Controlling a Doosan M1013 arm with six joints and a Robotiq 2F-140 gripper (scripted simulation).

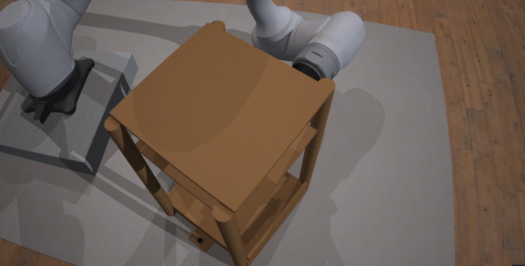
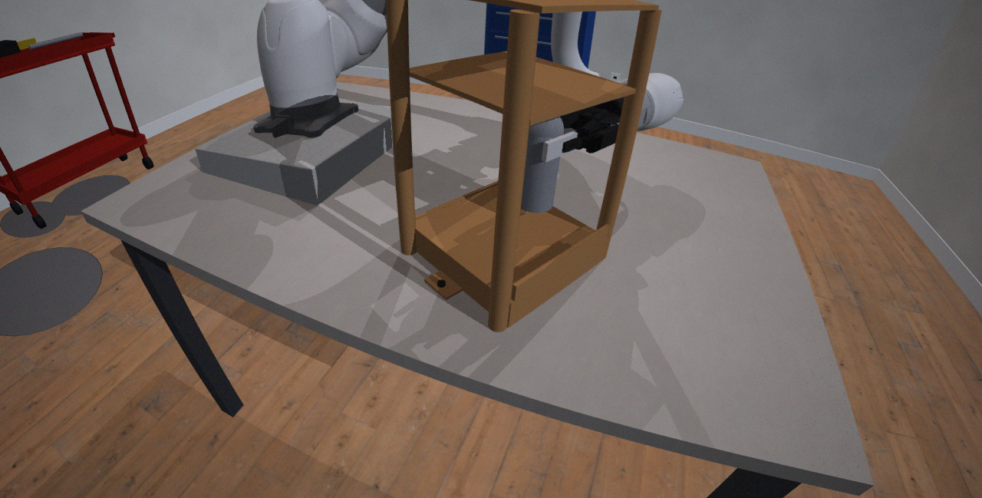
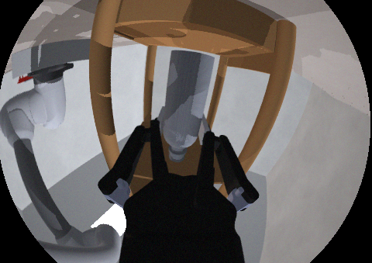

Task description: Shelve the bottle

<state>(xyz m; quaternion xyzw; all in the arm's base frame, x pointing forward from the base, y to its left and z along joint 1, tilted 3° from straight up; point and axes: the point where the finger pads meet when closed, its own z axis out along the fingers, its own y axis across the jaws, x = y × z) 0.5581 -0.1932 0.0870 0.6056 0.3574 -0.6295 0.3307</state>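
The grey bottle is 1 cm above my hand. From my hand the other things lie so: brown shelving unit 3 cm behind, 4 cm to the right, 1 cm above.
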